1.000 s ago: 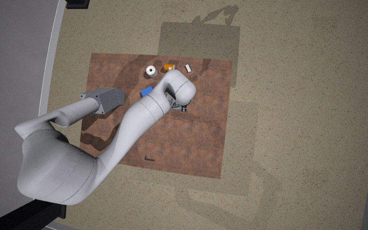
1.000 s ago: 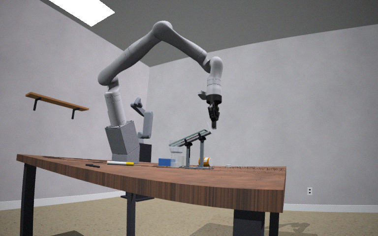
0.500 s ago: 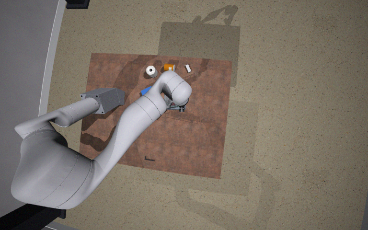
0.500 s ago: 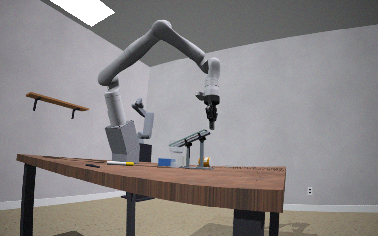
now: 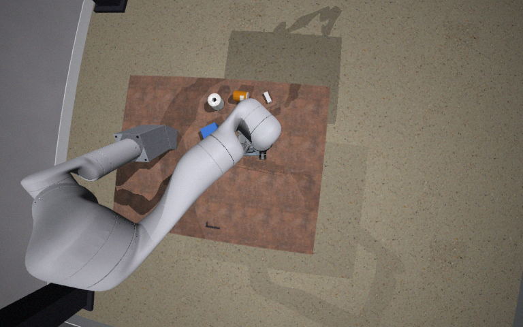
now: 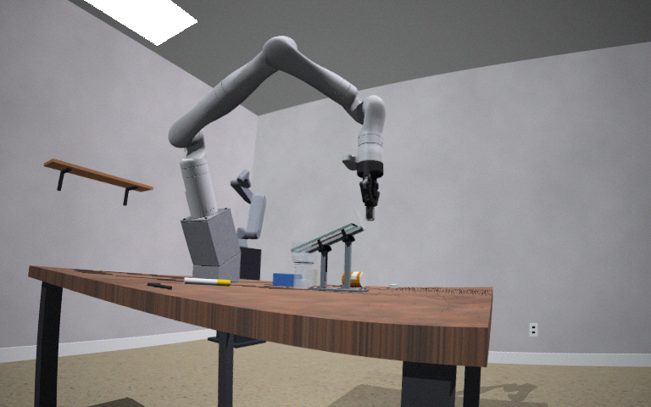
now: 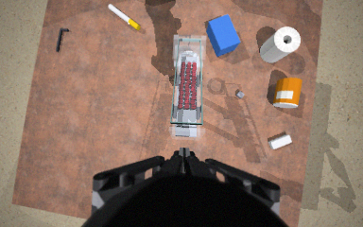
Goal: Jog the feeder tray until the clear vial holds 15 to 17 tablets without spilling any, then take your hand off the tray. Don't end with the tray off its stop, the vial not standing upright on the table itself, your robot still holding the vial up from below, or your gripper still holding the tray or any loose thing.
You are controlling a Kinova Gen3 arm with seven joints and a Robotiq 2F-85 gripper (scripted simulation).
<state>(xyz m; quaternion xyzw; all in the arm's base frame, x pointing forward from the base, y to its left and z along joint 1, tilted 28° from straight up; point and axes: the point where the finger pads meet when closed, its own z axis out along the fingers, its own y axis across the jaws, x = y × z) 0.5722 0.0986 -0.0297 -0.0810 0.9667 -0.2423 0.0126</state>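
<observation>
Right now the feeder tray is 100 mm behind my hand, 10 mm to the right of it and 60 mm below it. From my hand the other things lie so: small white block (40 mm behind, 290 mm to the left, 200 mm below); then clear vial (200 mm behind, 30 mm to the right, 170 mm below); then small grey piece (150 mm behind, 150 mm to the left, 210 mm below).
</observation>
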